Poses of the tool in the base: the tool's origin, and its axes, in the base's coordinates. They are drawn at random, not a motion.
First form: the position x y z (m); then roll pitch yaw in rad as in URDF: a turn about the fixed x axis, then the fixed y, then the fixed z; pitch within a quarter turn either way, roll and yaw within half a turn.
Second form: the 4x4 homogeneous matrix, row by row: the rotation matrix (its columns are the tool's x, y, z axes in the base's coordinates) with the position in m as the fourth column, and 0 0 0 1 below. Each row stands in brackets. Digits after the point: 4 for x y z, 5 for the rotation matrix.
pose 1, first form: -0.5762, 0.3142, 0.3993, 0.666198, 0.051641, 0.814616
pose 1, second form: [[0.68523, -0.55003, 0.47742, -0.5762], [0.72649, 0.56264, -0.39452, 0.3142], [-0.05162, 0.61718, 0.78513, 0.3993], [0, 0, 0, 1]]
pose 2, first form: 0.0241, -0.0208, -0.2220, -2.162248, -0.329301, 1.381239
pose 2, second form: [[0.17830, 0.59816, -0.78129, 0.0241], [0.92932, 0.15858, 0.33349, -0.0208], [0.32338, -0.78553, -0.52761, -0.2220], [0, 0, 0, 1]]
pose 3, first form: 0.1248, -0.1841, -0.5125, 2.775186, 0.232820, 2.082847
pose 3, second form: [[-0.47675, 0.77338, 0.41785, 0.1248], [0.84822, 0.52950, -0.01224, -0.1841], [-0.23072, 0.34860, -0.90843, -0.5125], [0, 0, 0, 1]]
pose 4, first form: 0.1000, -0.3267, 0.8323, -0.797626, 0.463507, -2.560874
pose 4, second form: [[-0.74786, 0.65069, 0.13159, 0.1000], [-0.49074, -0.40837, -0.76968, -0.3267], [-0.44709, -0.64019, 0.62472, 0.8323], [0, 0, 0, 1]]
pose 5, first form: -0.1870, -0.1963, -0.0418, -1.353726, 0.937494, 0.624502
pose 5, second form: [[0.48011, -0.76451, -0.43013, -0.1870], [0.34603, -0.28553, 0.89372, -0.1963], [-0.80608, -0.57792, 0.12746, -0.0418], [0, 0, 0, 1]]
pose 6, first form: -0.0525, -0.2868, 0.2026, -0.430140, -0.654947, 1.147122
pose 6, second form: [[0.32605, -0.72412, -0.60773, -0.0525], [0.72296, 0.60521, -0.33325, -0.2868], [0.60912, -0.33071, 0.72084, 0.2026], [0, 0, 0, 1]]
